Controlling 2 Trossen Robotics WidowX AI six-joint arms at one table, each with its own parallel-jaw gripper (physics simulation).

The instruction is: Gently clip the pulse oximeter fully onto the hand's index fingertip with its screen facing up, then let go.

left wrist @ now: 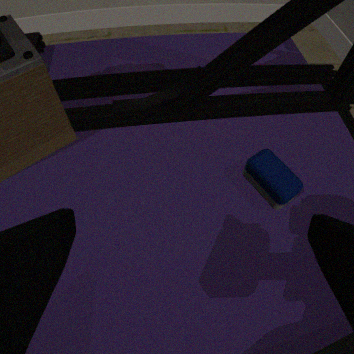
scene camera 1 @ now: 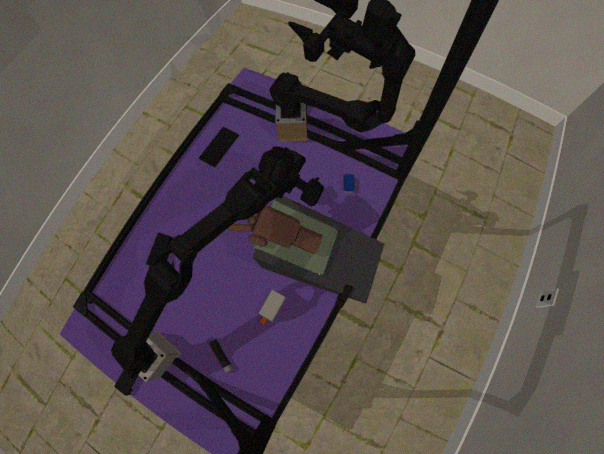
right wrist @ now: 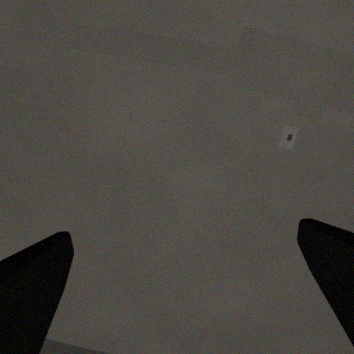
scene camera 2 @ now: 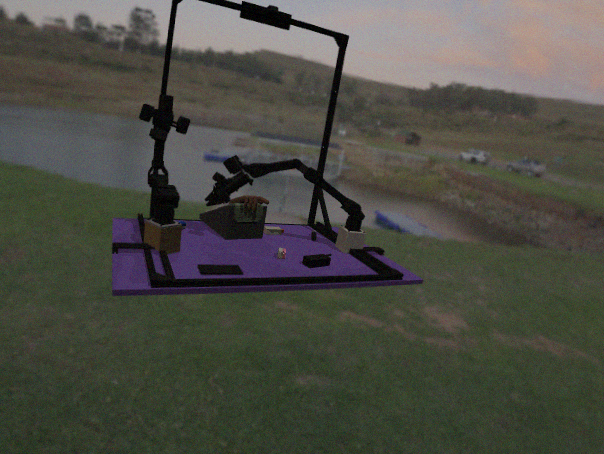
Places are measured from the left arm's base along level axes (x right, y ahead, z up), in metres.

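Pixels of known places: left gripper, fingertip midpoint: [left wrist: 194, 223] [scene camera 1: 305, 170] [scene camera 2: 205, 203]; right gripper, fingertip midpoint: [scene camera 1: 300, 9] [right wrist: 186, 236] [scene camera 2: 165, 117]; left arm's base, link origin: [scene camera 1: 143, 357] [scene camera 2: 352, 229]; right arm's base, link origin: [scene camera 1: 290, 110] [scene camera 2: 163, 221].
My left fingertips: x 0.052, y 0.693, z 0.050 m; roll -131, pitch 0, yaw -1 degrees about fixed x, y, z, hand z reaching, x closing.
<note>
For each thing: its top centre in the pictures, then the offset to it from my left fingertips. "pt": a spot on its surface instead.
- green pad, surface spot: [scene camera 1: 301, 257] pt dx +0.135, dy -0.203, dz -0.031 m
- small white-and-red object, top centre: [scene camera 2: 282, 249] dx -0.192, dy -0.313, dz -0.123 m
- blue sponge, top centre: [left wrist: 276, 170] [scene camera 1: 349, 181] dx +0.096, dy +0.098, dz -0.123 m
- pale box with an orange part, top centre: [scene camera 1: 270, 308] [scene camera 2: 274, 227] dx +0.135, dy -0.364, dz -0.127 m
- dark cylinder, top centre: [scene camera 1: 219, 356] dx +0.102, dy -0.565, dz -0.128 m
- black flat plate, top centre: [scene camera 2: 220, 268] [scene camera 1: 218, 145] dx -0.364, dy -0.036, dz -0.147 m
- black box, top centre: [scene camera 1: 158, 250] [scene camera 2: 317, 256] dx -0.263, dy -0.444, dz -0.120 m
A brown hand [scene camera 1: 280, 227] [scene camera 2: 250, 201] lies on a green pad [scene camera 1: 301, 257] on a dark wedge stand [scene camera 1: 361, 260] [scene camera 2: 225, 225], one finger extended. A small white-and-red object [scene camera 2: 282, 253], perhaps the pulse oximeter, stands on the purple table in scene camera 2; the left arm seems to hide it in scene camera 1. Its screen cannot be made out. My left gripper [scene camera 2: 212, 192] [left wrist: 194, 223] is open and empty, raised over the far side of the stand, beyond the hand from that object. My right gripper [scene camera 1: 303, 11] [right wrist: 186, 236] is open and empty, high above its own base, facing a wall.
A blue sponge [scene camera 1: 348, 183] [left wrist: 274, 176] lies beyond the stand. A pale box with an orange part [scene camera 1: 272, 305], a dark cylinder [scene camera 1: 221, 355], a black flat plate [scene camera 1: 219, 146] [scene camera 2: 220, 269] and a black box [scene camera 2: 316, 260] lie on the table. Black frame bars [left wrist: 200, 112] border it.
</note>
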